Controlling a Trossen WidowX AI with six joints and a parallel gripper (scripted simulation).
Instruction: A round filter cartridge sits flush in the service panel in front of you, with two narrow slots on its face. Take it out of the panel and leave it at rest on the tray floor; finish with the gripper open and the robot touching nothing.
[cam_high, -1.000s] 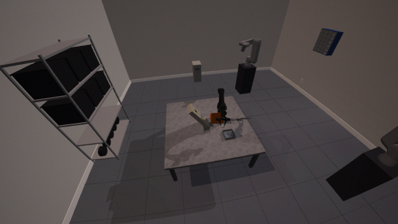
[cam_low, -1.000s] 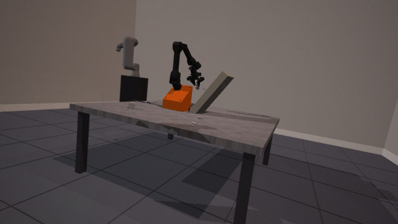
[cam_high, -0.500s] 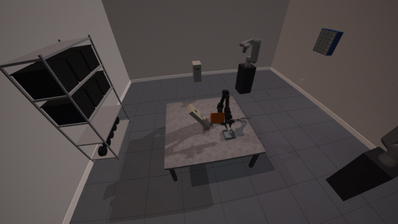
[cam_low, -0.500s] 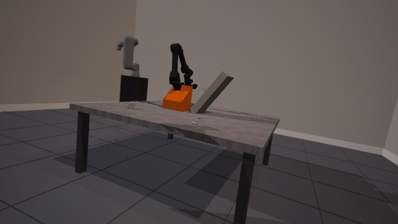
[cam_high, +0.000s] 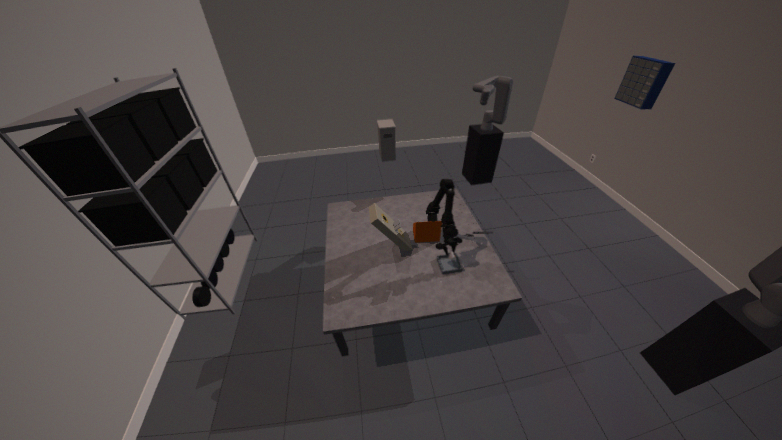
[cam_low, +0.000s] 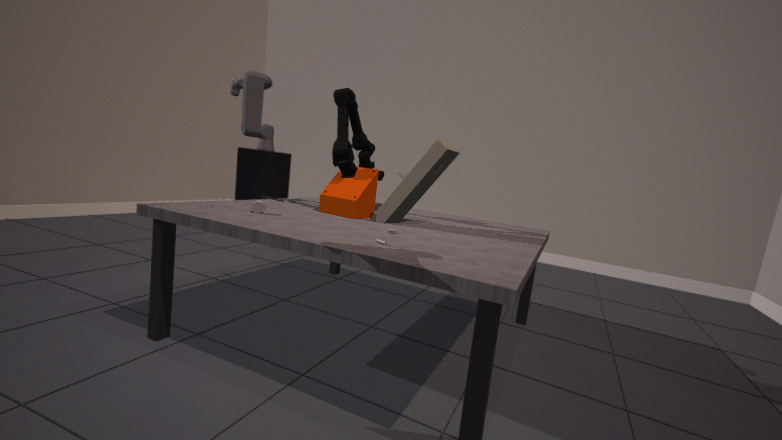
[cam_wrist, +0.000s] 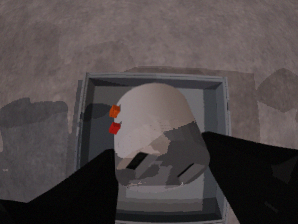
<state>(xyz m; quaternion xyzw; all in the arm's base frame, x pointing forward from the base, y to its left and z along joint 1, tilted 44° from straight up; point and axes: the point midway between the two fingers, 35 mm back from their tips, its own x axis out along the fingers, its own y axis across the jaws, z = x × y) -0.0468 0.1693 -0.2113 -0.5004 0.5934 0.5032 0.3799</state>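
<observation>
Right now my gripper tip is 10 cm above the grey tray. Round my gripper tip: round filter cartridge: right at my gripper tip.
</observation>
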